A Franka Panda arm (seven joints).
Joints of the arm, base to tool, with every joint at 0 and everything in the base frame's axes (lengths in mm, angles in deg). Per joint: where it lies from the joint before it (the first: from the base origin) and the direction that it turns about. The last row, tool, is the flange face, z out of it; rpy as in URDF.
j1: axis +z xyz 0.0 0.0 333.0
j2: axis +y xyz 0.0 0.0 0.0
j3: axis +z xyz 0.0 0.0 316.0
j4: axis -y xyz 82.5 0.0 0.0
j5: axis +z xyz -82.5 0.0 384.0
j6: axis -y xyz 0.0 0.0 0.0
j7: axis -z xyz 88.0 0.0 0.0
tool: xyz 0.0 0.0 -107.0 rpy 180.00 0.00 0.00
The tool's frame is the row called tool.
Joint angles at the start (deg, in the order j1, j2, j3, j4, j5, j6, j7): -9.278 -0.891 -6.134 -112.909 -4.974 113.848 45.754
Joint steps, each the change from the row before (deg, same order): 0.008 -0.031 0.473 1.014 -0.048 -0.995 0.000; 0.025 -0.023 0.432 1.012 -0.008 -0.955 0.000; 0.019 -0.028 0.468 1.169 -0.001 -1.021 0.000; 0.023 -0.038 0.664 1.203 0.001 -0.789 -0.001; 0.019 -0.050 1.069 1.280 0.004 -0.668 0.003; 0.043 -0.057 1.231 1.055 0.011 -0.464 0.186; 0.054 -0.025 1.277 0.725 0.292 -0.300 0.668; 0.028 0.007 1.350 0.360 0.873 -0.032 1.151; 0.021 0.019 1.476 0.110 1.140 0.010 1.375; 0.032 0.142 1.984 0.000 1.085 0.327 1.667
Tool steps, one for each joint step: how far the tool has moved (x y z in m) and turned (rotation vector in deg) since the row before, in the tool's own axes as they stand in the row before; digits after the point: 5 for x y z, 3 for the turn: -0.00170 -0.00373 -0.00749 0.012 0.109 -0.415; -0.00160 -0.00357 -0.00747 0.059 0.102 -0.375; -0.00159 -0.00385 -0.00876 0.132 0.167 -0.388; -0.00270 -0.00550 -0.00969 0.348 0.365 -0.583; -0.00523 -0.00849 -0.01099 0.537 0.520 -0.970; -0.00690 -0.00971 -0.00967 0.563 0.497 -0.987; -0.00817 -0.01018 -0.00692 0.627 0.149 -0.502; -0.00970 -0.01085 -0.00396 0.919 -0.375 0.083; -0.01164 -0.01135 -0.00171 0.915 -0.756 0.252; -0.01555 -0.01481 0.00000 0.952 -0.730 0.002
